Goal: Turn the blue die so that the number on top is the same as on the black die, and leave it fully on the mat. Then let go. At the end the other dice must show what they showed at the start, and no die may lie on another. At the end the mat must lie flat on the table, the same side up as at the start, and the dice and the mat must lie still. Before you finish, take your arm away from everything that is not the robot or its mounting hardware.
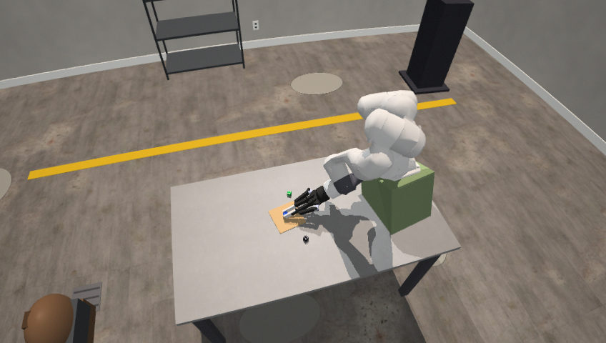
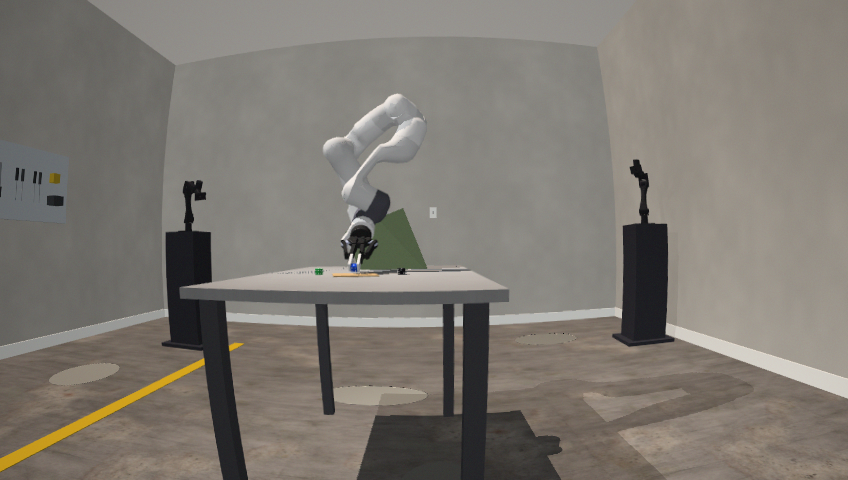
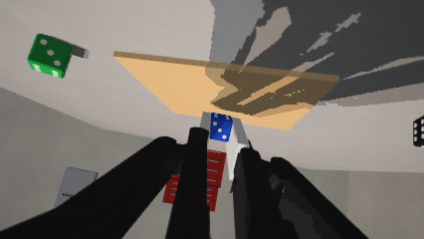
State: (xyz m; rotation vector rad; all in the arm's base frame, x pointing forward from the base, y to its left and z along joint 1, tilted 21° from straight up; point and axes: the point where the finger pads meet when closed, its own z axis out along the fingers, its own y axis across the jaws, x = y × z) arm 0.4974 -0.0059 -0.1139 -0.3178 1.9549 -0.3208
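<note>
Right now my hand is 2 cm short of the blue die and 2 cm above it. The rest, counted from my hand: green die 2 cm behind, 13 cm to the right, 3 cm below; then mat 2 cm ahead, 4 cm below; then black die 5 cm behind, 14 cm to the left, 3 cm below.
</note>
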